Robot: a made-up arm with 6 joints. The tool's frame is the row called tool. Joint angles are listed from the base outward. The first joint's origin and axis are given. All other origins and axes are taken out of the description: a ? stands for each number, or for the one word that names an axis. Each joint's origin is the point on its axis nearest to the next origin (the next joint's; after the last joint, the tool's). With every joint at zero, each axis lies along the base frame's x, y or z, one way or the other. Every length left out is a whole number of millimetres.
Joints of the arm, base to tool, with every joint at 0 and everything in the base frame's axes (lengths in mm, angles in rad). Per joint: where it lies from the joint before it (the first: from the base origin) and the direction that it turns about. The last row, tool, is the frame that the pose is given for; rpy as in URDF.
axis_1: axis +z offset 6 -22 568
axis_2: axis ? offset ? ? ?
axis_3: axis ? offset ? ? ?
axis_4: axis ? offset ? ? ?
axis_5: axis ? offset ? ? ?
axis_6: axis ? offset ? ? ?
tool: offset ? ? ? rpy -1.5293 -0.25 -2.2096
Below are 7 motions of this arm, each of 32 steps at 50 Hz.
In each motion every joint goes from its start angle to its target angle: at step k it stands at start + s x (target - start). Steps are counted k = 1, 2, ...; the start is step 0. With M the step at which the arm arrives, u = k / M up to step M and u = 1 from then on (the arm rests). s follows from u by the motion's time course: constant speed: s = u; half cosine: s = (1 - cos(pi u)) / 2; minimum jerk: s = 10 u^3 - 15 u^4 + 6 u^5.
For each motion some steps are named. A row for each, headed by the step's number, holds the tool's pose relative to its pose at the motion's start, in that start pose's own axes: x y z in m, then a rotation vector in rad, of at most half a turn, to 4 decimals.
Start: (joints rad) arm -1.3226 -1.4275 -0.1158 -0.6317 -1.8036 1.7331
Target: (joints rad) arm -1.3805 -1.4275 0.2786 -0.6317 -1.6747 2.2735
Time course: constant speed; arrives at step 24
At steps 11, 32:
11: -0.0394 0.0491 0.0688 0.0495 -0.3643 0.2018
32: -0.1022 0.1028 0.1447 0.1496 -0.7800 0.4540

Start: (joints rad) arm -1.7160 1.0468 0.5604 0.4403 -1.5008 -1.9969
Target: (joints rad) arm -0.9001 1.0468 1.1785 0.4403 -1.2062 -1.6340
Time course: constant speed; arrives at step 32
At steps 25, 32:
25: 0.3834 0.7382 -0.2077 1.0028 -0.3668 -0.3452
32: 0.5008 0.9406 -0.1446 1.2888 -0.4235 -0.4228

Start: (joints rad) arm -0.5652 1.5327 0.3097 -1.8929 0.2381 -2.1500
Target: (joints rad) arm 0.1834 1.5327 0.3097 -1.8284 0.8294 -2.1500
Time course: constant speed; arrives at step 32
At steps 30, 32:
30: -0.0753 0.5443 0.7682 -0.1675 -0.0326 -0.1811
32: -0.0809 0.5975 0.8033 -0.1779 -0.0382 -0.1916

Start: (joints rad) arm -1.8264 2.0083 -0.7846 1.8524 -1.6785 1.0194
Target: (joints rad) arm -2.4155 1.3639 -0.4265 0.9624 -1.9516 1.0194
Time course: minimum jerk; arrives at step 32
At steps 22, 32:
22: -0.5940 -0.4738 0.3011 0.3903 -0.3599 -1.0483
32: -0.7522 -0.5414 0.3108 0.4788 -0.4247 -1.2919

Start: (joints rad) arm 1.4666 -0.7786 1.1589 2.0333 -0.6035 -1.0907
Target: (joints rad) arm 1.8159 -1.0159 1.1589 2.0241 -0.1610 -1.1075
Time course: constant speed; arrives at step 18
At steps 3, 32:
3: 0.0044 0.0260 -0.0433 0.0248 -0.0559 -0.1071
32: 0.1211 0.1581 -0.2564 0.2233 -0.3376 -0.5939

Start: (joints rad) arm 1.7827 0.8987 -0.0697 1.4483 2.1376 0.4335
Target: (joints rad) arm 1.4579 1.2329 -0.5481 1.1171 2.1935 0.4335
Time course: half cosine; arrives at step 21
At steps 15, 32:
15: 0.1209 0.2479 0.2160 0.1227 -0.1554 0.4481
32: 0.1362 0.2982 0.2816 0.1551 -0.2009 0.5491

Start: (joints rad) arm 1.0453 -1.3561 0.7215 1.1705 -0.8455 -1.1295
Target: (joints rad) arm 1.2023 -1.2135 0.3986 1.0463 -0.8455 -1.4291
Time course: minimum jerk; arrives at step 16
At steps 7, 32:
7: 0.0460 -0.0591 0.0300 -0.0051 0.0836 0.0652
32: 0.1273 -0.1385 0.0921 -0.0376 0.2221 0.1817

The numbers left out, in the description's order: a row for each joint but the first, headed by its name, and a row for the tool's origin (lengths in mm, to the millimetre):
axis_2: axis +y, xyz -15 10 0
axis_3: axis +y, xyz -10 0 792
axis_4: axis +z, xyz -27 0 564
axis_5: axis +y, xyz 12 -50 0
axis_6: axis +z, xyz -5 0 149
tool: xyz 26 25 0

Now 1 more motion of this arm.
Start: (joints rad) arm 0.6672 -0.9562 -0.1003 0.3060 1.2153 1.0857
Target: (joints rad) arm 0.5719 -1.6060 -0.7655 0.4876 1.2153 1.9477
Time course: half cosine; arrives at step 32
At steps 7, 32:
7: -0.1122 0.1027 -0.0363 0.1151 -0.0272 -0.0952
32: -0.6977 1.0802 0.2281 0.5090 -0.1712 -1.1217

